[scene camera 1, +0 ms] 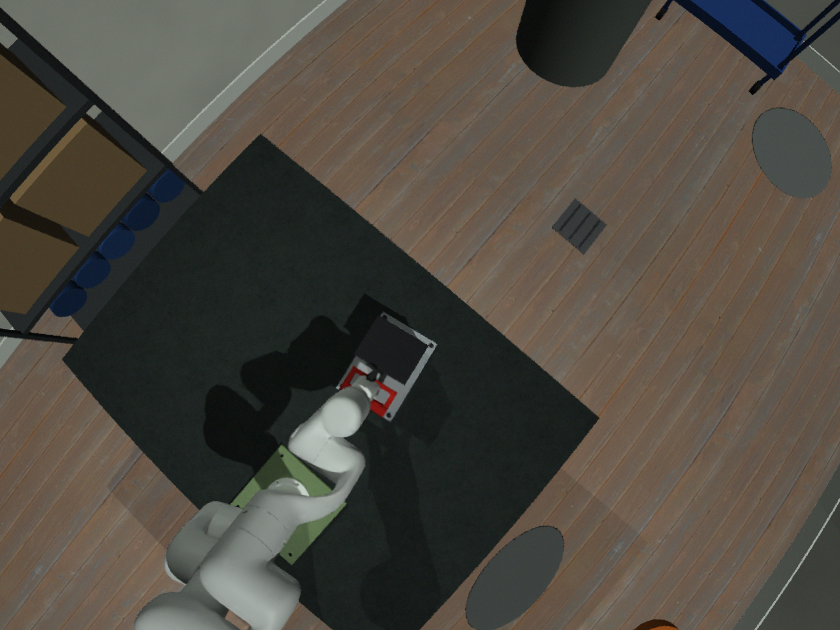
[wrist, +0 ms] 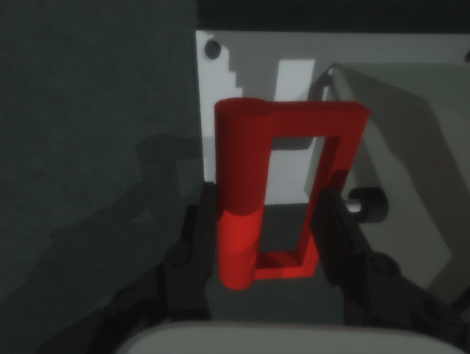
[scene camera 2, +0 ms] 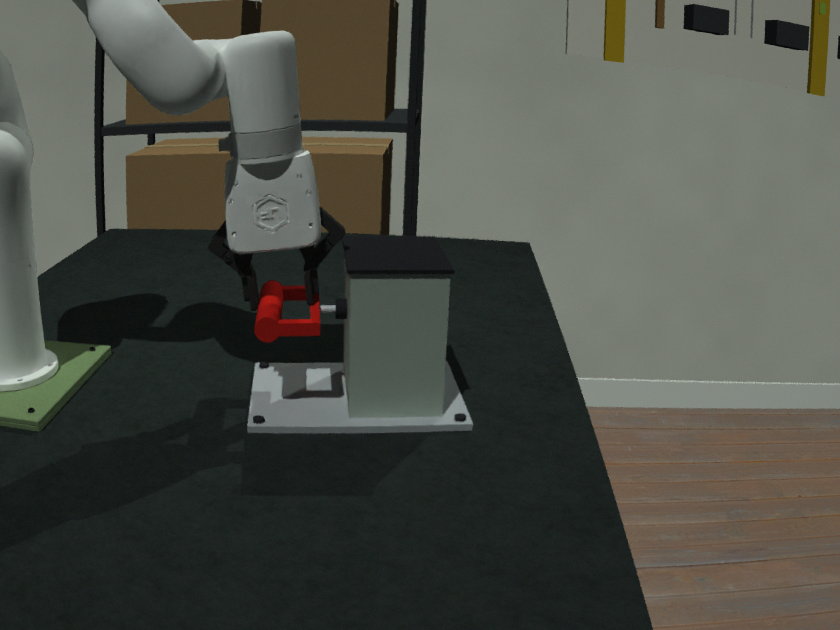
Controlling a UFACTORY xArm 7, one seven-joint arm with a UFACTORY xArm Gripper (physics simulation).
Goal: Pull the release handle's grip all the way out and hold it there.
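Observation:
The red release handle (scene camera 1: pixel 389 404) (scene camera 2: pixel 268 328) (wrist: pixel 242 160) is a rectangular loop with a thick round grip bar on the side away from the housing. A short metal rod (scene camera 2: pixel 328 308) (wrist: pixel 353 205) joins it to a black collar (scene camera 2: pixel 341 308) (wrist: pixel 370 205) on the pale housing (scene camera 2: pixel 396 345) (wrist: pixel 420 200). My gripper (scene camera 2: pixel 282 303) (wrist: pixel 265 203) points down, partly open, with nothing clamped. One finger is just outside the grip bar; the other is at the loop's rear bar, near the rod. Whether it touches that bar is unclear. In scene camera 1 the arm hides most of the fingers.
The housing has a black top (scene camera 1: pixel 393 349) (scene camera 2: pixel 398 256) and stands on a light base plate (scene camera 1: pixel 409 386) (scene camera 2: pixel 298 423) bolted on the dark mat (scene camera 1: pixel 257 257) (scene camera 2: pixel 407 542). The arm's green mounting plate (scene camera 1: pixel 298 542) (scene camera 2: pixel 74 386) is on the side toward the grip bar.

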